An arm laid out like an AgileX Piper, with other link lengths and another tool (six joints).
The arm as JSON. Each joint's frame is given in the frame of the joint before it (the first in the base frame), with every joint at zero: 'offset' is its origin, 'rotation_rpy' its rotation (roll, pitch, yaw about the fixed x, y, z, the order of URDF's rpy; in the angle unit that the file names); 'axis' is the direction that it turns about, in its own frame. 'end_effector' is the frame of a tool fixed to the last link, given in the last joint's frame.
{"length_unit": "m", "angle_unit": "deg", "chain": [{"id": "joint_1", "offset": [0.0, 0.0, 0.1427], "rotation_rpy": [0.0, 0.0, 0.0], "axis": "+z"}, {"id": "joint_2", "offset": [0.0, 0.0, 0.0], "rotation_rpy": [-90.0, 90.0, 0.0], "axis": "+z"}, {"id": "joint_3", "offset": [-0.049, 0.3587, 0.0], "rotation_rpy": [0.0, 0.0, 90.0], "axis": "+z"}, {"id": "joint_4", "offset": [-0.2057, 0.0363, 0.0], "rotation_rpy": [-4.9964, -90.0, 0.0], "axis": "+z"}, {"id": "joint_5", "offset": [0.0, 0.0, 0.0], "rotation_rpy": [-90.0, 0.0, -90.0], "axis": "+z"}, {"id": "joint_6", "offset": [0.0, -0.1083, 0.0], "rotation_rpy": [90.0, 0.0, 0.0], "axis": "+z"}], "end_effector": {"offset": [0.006, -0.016, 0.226], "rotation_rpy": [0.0, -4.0, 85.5]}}
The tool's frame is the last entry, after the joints.
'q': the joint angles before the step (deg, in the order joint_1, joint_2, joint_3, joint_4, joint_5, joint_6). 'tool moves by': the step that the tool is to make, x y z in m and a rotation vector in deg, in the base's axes. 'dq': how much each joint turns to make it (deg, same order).
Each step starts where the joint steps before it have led.
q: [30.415 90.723 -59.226 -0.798 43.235 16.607]
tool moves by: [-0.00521 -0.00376 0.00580 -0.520 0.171 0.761]
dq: [0.001 -1.029 -0.595 -0.083 2.027 -0.800]
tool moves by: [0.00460 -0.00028 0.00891 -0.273 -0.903 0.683]
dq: [-0.001 -0.382 -1.702 -0.548 1.436 -0.521]
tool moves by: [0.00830 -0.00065 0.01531 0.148 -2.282 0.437]
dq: [0.001 -1.191 -1.670 -1.060 0.816 -0.082]
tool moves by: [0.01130 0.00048 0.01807 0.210 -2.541 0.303]
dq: [-0.002 -0.854 -2.525 -1.144 1.083 -0.002]
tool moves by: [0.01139 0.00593 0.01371 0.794 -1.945 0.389]
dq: [0.001 0.005 -2.394 -0.117 0.289 -0.418]
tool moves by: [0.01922 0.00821 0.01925 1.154 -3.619 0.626]
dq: [0.001 0.000 -2.464 -0.659 -1.268 -0.446]
